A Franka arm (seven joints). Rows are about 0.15 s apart.
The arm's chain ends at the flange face. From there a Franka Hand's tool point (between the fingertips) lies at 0.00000 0.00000 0.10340 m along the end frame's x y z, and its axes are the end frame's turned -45 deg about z.
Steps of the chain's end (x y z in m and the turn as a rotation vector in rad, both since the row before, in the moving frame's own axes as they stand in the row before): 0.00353 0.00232 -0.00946 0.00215 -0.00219 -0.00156; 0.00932 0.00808 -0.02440 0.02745 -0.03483 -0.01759; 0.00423 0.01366 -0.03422 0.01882 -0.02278 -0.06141; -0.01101 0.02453 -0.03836 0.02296 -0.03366 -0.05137; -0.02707 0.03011 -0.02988 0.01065 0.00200 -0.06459; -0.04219 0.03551 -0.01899 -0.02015 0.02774 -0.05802; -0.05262 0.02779 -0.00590 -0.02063 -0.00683 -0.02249
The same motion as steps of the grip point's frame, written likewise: 0.00085 0.00382 -0.00946 0.00307 -0.00003 -0.00156; 0.00030 0.00776 -0.02450 0.04404 -0.00522 -0.01759; -0.00705 0.00962 -0.03427 0.02942 -0.00280 -0.06141; -0.02602 0.00544 -0.03845 0.04004 -0.00757 -0.05137; -0.03953 0.00149 -0.02989 0.00612 0.00894 -0.06459; -0.05429 -0.00124 -0.01905 -0.03386 0.00537 -0.05802; -0.05885 -0.01653 -0.00592 -0.00976 -0.01942 -0.02249
